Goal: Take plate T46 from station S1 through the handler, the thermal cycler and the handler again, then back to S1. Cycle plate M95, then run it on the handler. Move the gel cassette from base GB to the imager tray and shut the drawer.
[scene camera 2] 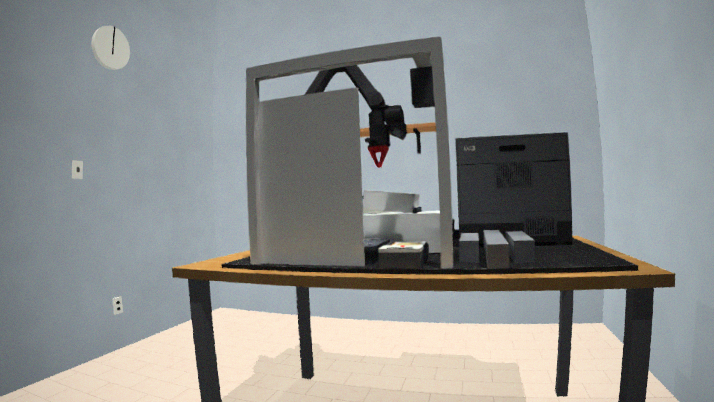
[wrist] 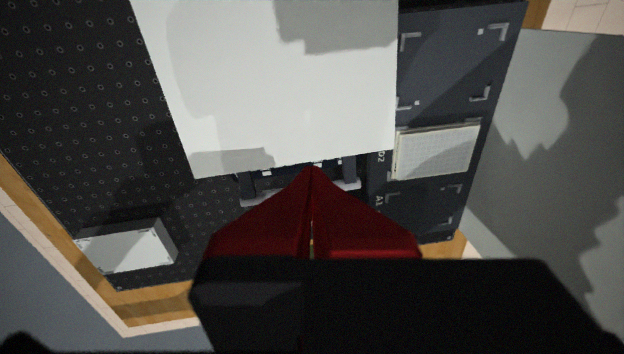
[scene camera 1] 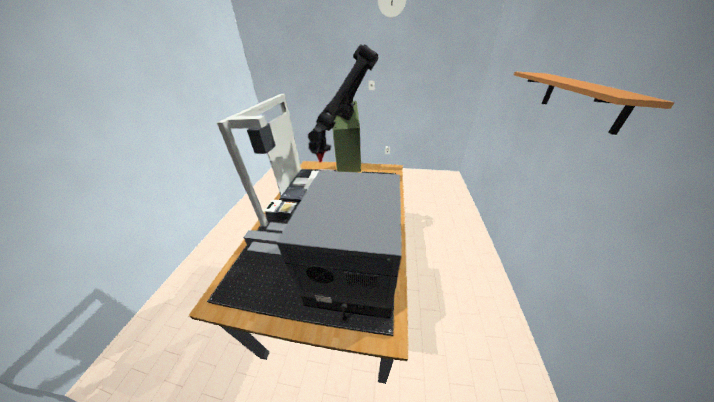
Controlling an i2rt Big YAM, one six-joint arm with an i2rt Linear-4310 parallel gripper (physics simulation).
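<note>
My gripper is shut and empty, its red fingertips together, hanging above the white machine body. A broad white cover fills the upper middle of the wrist view; whether it is fully shut I cannot tell. Beyond its lower edge shows a pale handle bar on dark arms. A pale well plate lies on the handler's dark deck near the label D2; its name is not legible. A dark box with a light, red-marked top stands beside the handler frame. The large dark imager is at the other end.
The handler's tall frame and side panel rise beside the arm. A low white block with corner marks stands near the board's corner. Several grey blocks stand before the imager. A green pedestal carries the arm.
</note>
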